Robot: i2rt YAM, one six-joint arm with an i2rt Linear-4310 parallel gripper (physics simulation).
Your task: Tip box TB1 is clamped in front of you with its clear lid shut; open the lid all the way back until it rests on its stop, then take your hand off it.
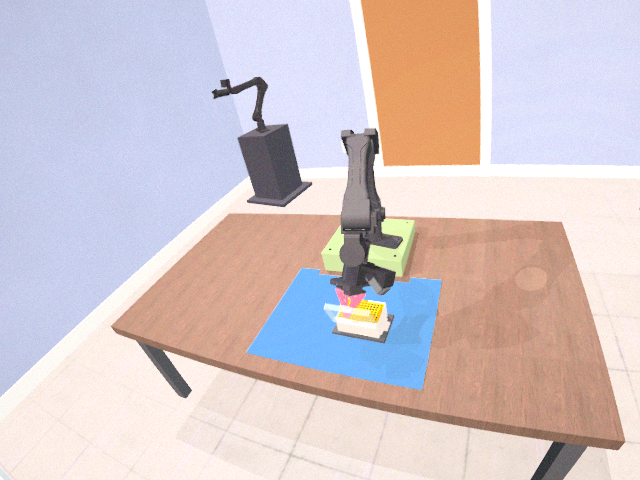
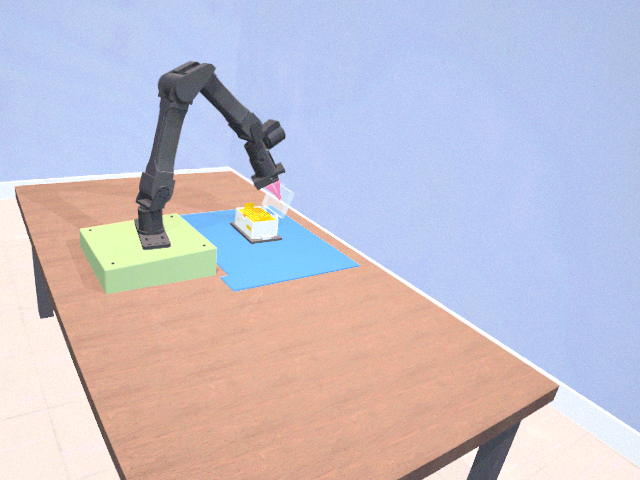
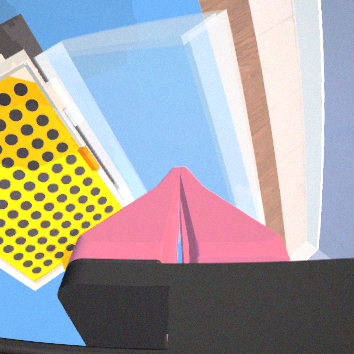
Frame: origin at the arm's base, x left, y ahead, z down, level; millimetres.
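Seen in the pictures: gripper, fingertip midpoint: (image 1: 346, 317) (image 2: 280, 199) (image 3: 179, 177); arm's base, link origin: (image 1: 373, 239) (image 2: 151, 234).
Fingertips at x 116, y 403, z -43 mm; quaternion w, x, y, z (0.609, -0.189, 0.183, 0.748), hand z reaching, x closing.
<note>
Offsets run from my fingertips to a thing's top centre. Level surfaces: height alone.
The tip box TB1 (image 1: 360, 328) (image 2: 263, 228) is white, with a yellow rack @[dx +0, dy -72, dz +30 mm] (image 1: 373, 310) (image 3: 45, 190) full of dark holes. It sits in a dark base plate (image 1: 388, 326) (image 2: 254, 240). The clear lid @[dx +9, dy -6, dz -49 mm] (image 1: 330, 311) (image 2: 287, 194) (image 3: 210, 100) stands open on the hinge side, tilted back past upright and away from the arm. My gripper (image 1: 349, 315) (image 2: 280, 198) (image 3: 179, 177) is shut with nothing between its pink fingertips. The tips are at the inner side of the lid, beyond the rack's hinge edge. I cannot tell whether they touch the lid, or whether it rests on its stop.
A blue mat @[dz +104 mm] (image 1: 294, 330) (image 2: 305, 258) lies under the box on the brown wooden table @[dz +107 mm] (image 1: 506, 361) (image 2: 310, 351). The arm stands on a green block (image 1: 333, 264) (image 2: 160, 268) behind the mat. Another arm on a dark pedestal (image 1: 271, 165) stands beyond the table.
</note>
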